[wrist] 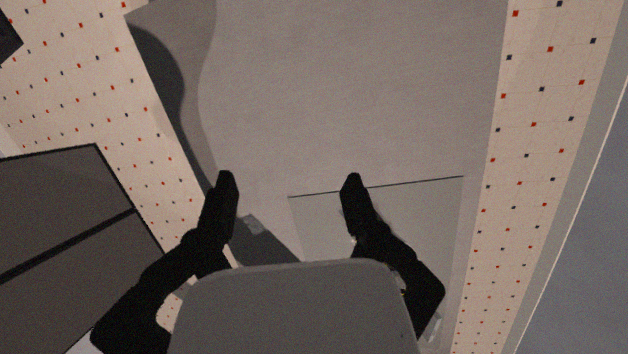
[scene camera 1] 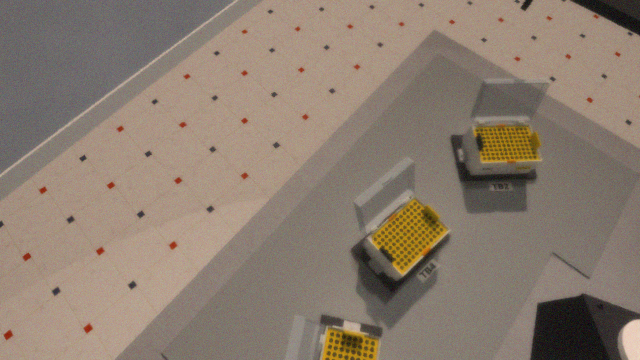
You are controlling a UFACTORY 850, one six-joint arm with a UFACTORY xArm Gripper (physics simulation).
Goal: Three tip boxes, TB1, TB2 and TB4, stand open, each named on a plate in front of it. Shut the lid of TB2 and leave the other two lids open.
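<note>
TB2 (scene camera 1: 505,145), a white box with a yellow tip rack, stands at the upper right in the scene view, its clear lid (scene camera 1: 512,99) raised at the back, its name plate (scene camera 1: 501,187) in front. TB4 (scene camera 1: 409,237) stands turned near the middle, its lid (scene camera 1: 386,192) raised, its plate (scene camera 1: 428,270) in front. A third box (scene camera 1: 351,344), cut off by the bottom edge, has its lid (scene camera 1: 301,340) raised at the left; its plate does not show. My gripper (wrist: 292,182) is open and empty in the wrist view. It does not show in the scene view.
The boxes stand on a grey mat (scene camera 1: 500,240) on the table. A black block-like part (scene camera 1: 557,325) is at the lower right of the scene view. A dark panelled surface (wrist: 65,215) lies at the left of the wrist view, beyond the table's edge and a strip of dotted floor.
</note>
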